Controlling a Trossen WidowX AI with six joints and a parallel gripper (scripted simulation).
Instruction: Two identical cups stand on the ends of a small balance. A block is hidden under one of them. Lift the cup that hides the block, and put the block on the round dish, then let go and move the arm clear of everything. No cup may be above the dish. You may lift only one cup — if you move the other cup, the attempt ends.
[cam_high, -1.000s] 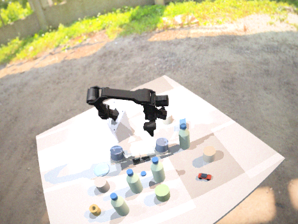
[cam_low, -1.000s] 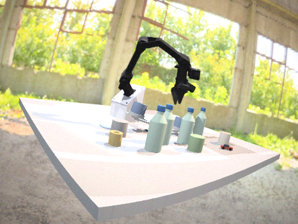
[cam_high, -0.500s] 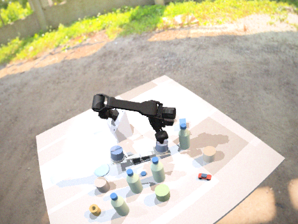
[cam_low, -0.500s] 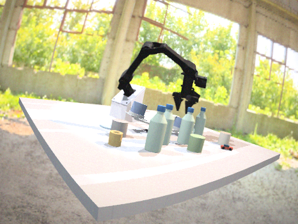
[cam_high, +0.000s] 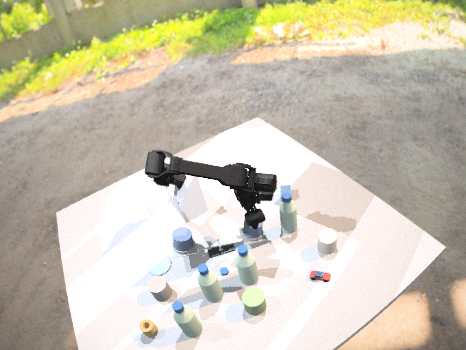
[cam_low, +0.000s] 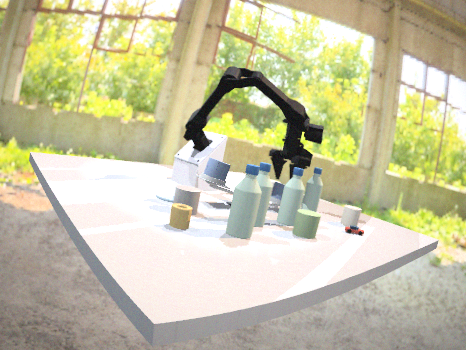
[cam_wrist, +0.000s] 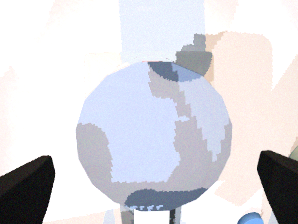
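My gripper tip is now 60 mm above the pale green block. The rest, counted from my gripper tip: red toy car 290 mm ahead, 90 mm below, 80 mm to the left; then green cylinder 240 mm ahead, 140 mm to the right, 60 mm below; then blue disc 170 mm to the right, 100 mm below, 80 mm ahead.
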